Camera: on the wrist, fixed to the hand. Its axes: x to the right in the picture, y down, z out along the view.
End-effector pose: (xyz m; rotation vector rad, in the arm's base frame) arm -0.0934 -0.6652 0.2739 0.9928 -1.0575 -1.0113
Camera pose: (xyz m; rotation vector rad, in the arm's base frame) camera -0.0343 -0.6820 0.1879 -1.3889 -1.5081 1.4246
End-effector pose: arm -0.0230 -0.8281 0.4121 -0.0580 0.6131 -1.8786
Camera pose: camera -0.1162 -0.7889 0.3815 0.2113 -0.2547 1.1372
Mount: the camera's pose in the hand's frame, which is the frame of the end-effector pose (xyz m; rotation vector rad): 0.0095 -0.0770 -0.0717 -0.0990 0.6744 -3.0615
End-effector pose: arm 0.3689 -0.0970 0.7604 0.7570 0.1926 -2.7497
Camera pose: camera 0.3722 -0.0116 0.6984 -0.2778 -0.6470 0.1670
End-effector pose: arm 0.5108 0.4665 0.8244 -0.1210 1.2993 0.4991
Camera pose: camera 0.4809 0.3750 0.7809 -1.9483 0.3099 -2.1927
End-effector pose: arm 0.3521 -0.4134 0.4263 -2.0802 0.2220 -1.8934
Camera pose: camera 0.2747 -0.3536 0.4661 -0.1338 1.4672 0.6971
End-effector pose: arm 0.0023 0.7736 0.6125 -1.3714 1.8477 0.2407
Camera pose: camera 0.0337 0.6952 0.6760 2.2376 1.3288 1.4534
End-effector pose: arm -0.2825 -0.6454 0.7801 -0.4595 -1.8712 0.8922
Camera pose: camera -0.2179 -0.6627 0.8619 1.5743 -0.2235 -1.2947
